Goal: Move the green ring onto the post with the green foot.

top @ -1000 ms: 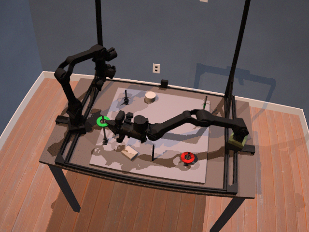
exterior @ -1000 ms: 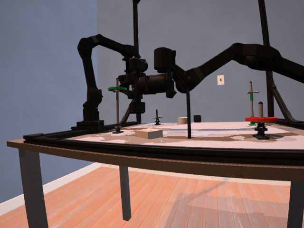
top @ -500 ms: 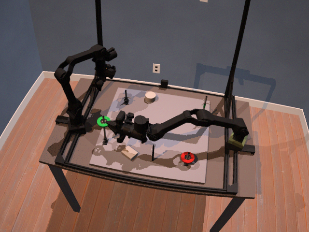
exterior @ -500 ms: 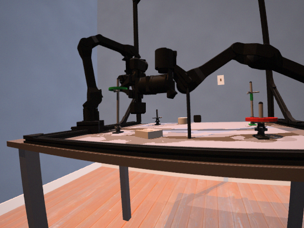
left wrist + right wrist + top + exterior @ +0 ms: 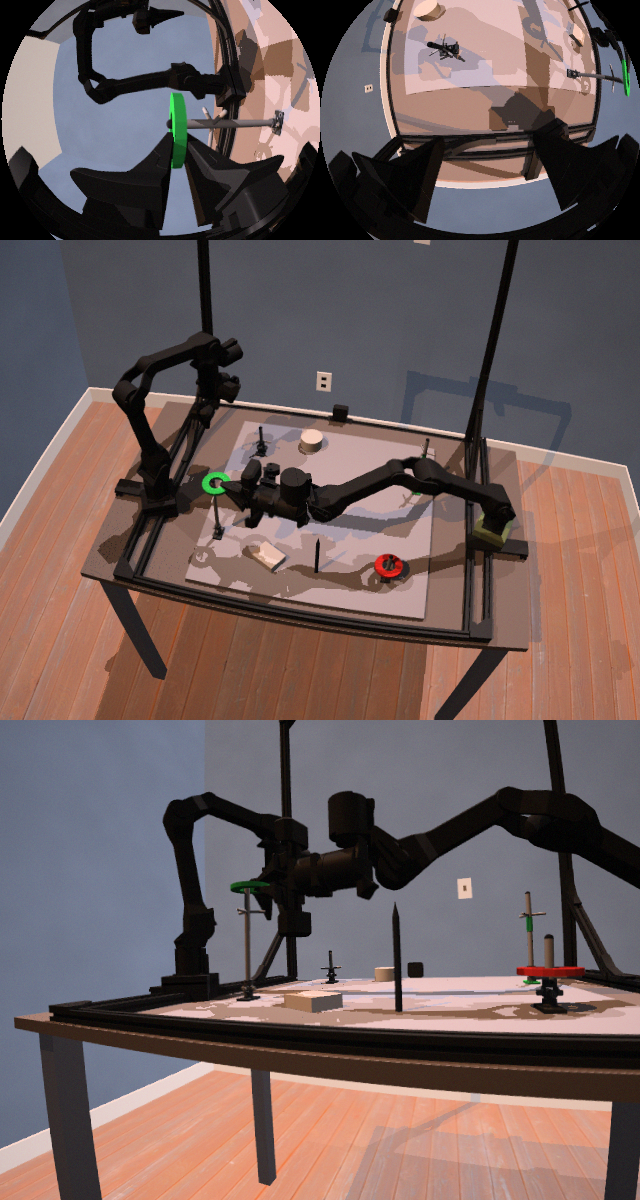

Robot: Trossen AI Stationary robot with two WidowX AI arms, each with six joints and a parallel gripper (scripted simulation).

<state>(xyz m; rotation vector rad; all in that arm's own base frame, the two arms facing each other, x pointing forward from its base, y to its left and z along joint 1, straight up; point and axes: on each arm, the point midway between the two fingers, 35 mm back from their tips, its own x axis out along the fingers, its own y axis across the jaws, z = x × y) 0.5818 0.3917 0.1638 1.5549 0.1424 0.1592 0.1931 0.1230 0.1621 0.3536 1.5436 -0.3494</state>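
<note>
The green ring lies 27 cm ahead of my right hand and 7 cm to the left of it. Round my right hand: black spike 36 cm ahead, 33 cm to the left, 11 cm below; then white block 33 cm ahead, 20 cm to the left, 20 cm below.
</note>
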